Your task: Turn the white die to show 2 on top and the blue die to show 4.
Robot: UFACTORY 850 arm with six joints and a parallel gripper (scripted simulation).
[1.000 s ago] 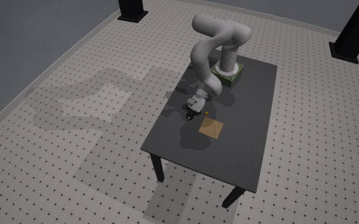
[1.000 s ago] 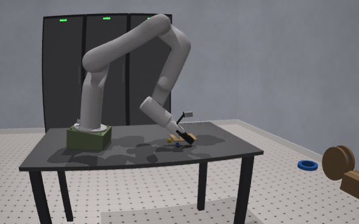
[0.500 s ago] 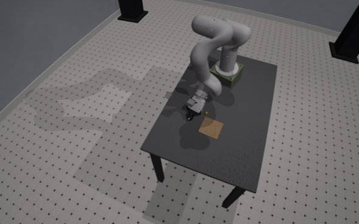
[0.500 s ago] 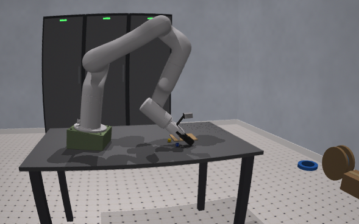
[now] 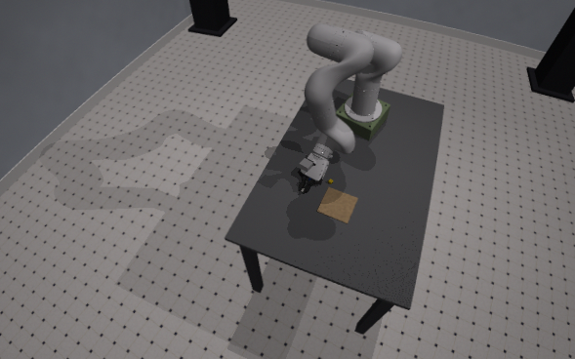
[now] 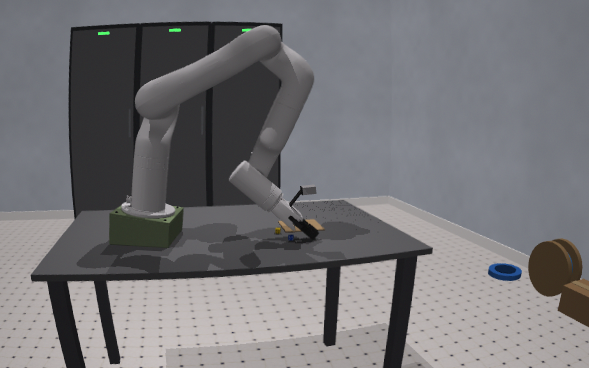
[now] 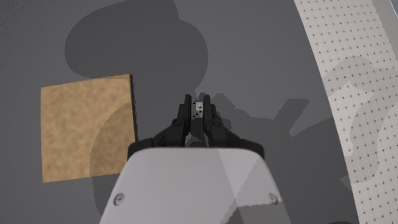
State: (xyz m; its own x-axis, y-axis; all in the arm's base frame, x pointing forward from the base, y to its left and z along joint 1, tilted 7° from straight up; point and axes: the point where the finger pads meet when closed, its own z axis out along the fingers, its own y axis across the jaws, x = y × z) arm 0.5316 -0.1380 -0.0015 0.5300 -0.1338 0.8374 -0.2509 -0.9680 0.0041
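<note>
My hand is 7 cm past the blue die, 2 cm above it and 1 cm to the right of it. Round my hand: yellow die 10 cm to the left, 8 cm behind, 2 cm below; then white die 1 cm below, 1 cm ahead; then tan mat 16 cm to the left, 2 cm below, 2 cm ahead.
</note>
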